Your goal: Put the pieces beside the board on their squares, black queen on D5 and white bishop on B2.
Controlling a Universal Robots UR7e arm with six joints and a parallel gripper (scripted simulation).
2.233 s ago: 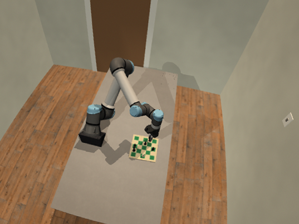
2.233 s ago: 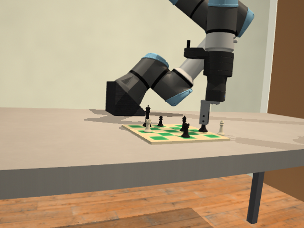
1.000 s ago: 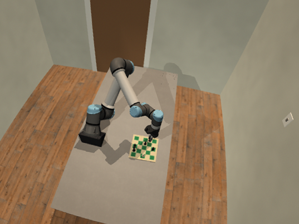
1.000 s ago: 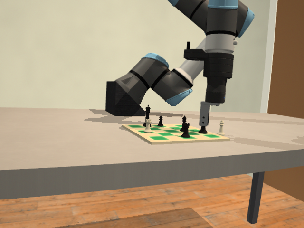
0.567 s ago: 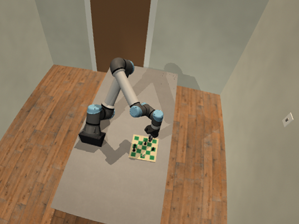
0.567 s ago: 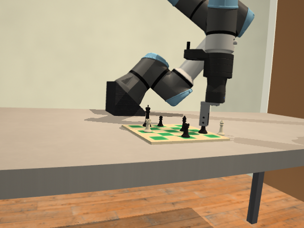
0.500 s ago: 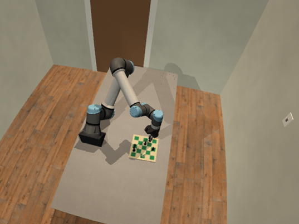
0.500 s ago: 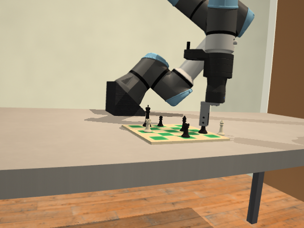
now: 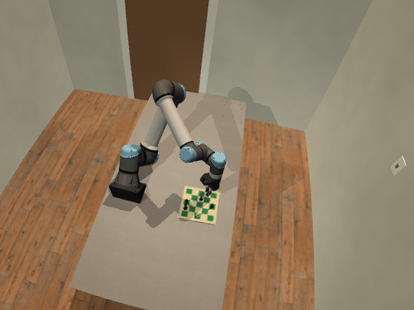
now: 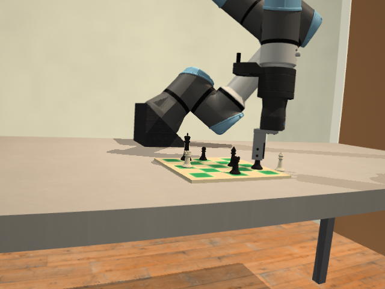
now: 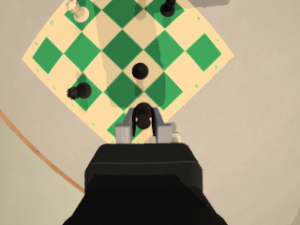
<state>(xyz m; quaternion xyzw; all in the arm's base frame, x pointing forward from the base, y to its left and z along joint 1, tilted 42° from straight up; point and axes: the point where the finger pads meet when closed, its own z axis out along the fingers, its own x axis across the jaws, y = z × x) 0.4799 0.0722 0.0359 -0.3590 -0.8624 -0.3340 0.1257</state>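
Right now the black queen is 1 cm below my hand. Round my hand: chessboard: 4 cm behind, 8 cm to the right, 4 cm below; then black pawn: 12 cm behind, 7 cm to the right, 3 cm below; then black king: 12 cm behind, 12 cm to the right, 1 cm below.
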